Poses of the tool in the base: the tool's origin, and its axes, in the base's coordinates. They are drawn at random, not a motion.
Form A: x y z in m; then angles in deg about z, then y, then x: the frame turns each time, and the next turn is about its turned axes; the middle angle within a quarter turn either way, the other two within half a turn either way.
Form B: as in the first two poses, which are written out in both.
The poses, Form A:
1: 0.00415, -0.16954, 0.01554, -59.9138, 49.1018, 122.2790
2: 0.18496, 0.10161, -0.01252, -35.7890, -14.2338, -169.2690
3: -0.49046, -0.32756, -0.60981, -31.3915, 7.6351, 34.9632
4: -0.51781, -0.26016, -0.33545, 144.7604, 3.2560, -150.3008
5: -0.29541, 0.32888, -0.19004, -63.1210, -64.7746, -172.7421
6: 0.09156, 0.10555, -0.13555, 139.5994, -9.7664, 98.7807
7: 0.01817, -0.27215, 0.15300, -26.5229, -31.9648, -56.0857
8: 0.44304, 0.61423, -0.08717, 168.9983, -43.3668, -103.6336
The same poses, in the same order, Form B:
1: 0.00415, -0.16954, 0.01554, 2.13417, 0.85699, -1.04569
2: 0.18496, 0.10161, -0.01252, -2.95430, -0.24843, -0.62464
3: -0.49046, -0.32756, -0.60981, 0.61022, 0.13326, -0.54789
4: -0.51781, -0.26016, -0.33545, -2.62324, 0.05683, 2.52655
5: -0.29541, 0.32888, -0.19004, -3.01492, -1.13053, -1.10167
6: 0.09156, 0.10555, -0.13555, 1.72405, -0.17046, 2.43647
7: 0.01817, -0.27215, 0.15300, -0.97888, -0.55789, -0.46291
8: 0.44304, 0.61423, -0.08717, -1.80875, -0.75689, 2.94958
